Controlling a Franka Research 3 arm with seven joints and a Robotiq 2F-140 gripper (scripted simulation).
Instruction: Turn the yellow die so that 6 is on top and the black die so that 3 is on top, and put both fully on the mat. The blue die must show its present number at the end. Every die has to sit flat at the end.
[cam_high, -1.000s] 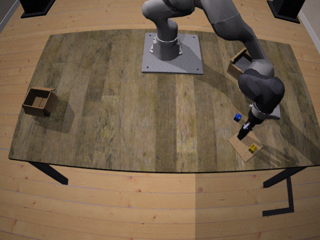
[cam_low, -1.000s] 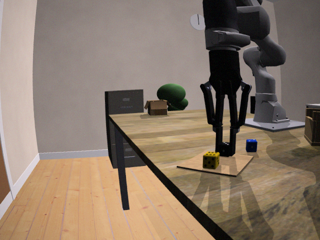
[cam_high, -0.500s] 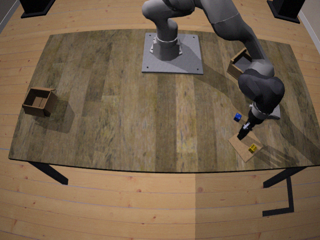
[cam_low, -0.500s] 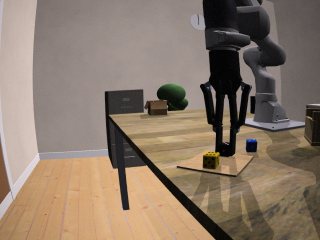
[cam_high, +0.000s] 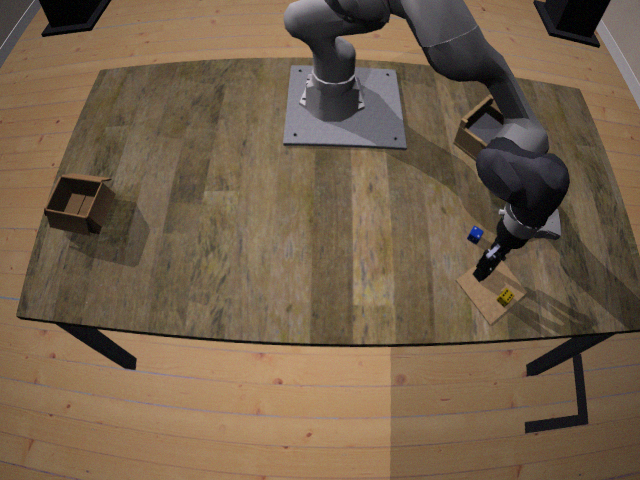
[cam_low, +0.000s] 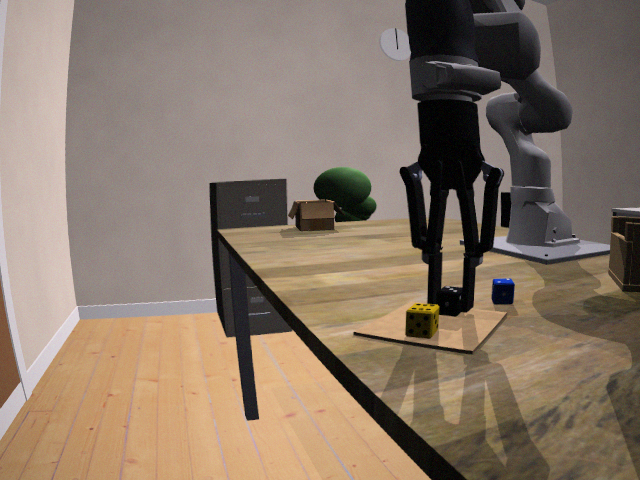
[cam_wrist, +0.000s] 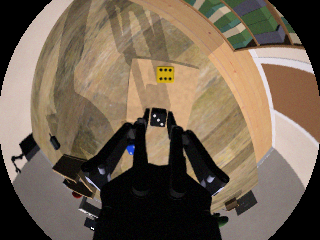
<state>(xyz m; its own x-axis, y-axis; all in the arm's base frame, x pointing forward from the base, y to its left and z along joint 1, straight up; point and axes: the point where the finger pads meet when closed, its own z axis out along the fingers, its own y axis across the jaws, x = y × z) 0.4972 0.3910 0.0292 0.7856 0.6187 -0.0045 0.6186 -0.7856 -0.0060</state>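
Right now my hand is 20 mm above the black die. From my hand the other things lie so: tan mat 40 mm below, 30 mm to the left, 30 mm ahead; then blue die 100 mm behind, 30 mm below, 10 mm to the right; then yellow die 70 mm ahead, 50 mm to the left, 20 mm below.
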